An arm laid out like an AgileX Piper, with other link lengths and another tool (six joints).
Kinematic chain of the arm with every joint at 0, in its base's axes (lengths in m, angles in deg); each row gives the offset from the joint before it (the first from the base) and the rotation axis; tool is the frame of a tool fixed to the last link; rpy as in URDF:
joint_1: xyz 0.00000 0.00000 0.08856 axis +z
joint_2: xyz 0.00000 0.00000 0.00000 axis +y
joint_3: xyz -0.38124 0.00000 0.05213 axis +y
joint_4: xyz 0.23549 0.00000 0.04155 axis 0.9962 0 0.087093
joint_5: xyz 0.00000 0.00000 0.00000 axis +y
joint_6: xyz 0.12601 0.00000 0.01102 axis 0.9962 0 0.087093
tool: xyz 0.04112 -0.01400 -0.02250 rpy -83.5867 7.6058 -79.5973
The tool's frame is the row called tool.
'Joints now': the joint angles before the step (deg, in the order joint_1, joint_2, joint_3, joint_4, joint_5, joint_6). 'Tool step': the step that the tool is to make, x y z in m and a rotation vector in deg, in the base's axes. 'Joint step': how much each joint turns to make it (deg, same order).
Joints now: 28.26, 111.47, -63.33, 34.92, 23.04, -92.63
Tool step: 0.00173, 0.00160, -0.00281, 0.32, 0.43, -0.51
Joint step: 0.00, 0.57, -0.36, 0.60, -0.01, 0.11
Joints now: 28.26, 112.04, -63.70, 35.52, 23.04, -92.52
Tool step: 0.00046, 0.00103, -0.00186, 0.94, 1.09, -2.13
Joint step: 0.00, 0.35, -0.29, 0.62, 0.00, 1.97
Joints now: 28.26, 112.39, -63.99, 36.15, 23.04, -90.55
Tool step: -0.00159, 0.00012, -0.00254, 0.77, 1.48, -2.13
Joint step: 0.00, 0.23, 0.00, 0.37, 0.21, 2.28
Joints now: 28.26, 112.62, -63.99, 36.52, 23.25, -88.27
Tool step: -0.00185, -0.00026, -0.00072, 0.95, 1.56, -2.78
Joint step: 0.00, 0.01, -0.06, -0.01, 0.23, 3.34
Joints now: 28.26, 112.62, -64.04, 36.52, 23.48, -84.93
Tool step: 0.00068, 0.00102, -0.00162, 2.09, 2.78, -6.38
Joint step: 0.00, 0.48, -0.84, -0.38, 0.00, 7.69
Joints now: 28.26, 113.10, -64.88, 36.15, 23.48, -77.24
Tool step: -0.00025, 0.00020, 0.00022, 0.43, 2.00, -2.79
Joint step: 0.00, 0.25, -1.05, -2.25, 1.27, 5.61
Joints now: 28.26, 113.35, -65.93, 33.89, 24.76, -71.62
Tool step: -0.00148, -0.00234, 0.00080, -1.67, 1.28, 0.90
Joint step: 0.00, 0.08, -1.08, -4.24, 2.53, 3.33
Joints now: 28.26, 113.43, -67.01, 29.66, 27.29, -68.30
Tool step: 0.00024, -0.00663, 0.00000, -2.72, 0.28, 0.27
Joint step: 0.00, 0.00, -0.54, -5.82, 1.28, 4.45
